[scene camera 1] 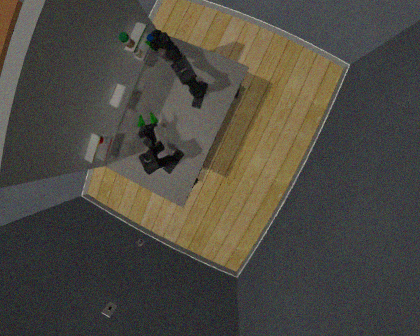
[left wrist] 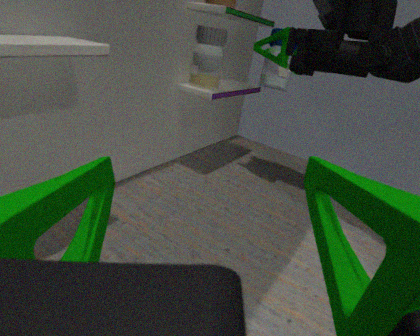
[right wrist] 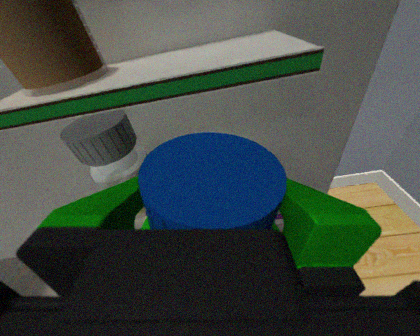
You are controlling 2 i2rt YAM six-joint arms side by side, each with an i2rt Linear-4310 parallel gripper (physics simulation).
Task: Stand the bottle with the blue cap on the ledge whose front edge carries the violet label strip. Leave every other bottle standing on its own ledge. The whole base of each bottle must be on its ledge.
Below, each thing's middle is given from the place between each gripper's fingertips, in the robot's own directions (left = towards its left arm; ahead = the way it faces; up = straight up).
I see my left gripper 39 cm to the left of the grey-capped bottle [right wrist: 106, 142], 23 cm short of it and 1 cm below it. Also, from my left hand: blue-capped bottle [right wrist: 209, 180]: 47 cm to the right, 13 cm ahead, 3 cm above.
The grey-capped bottle is 60 mm ahead of my right hand, 90 mm to the left of it and 30 mm below it. From my right hand the other things lie so: blue-capped bottle 50 mm behind, 10 mm to the left, 10 mm below.
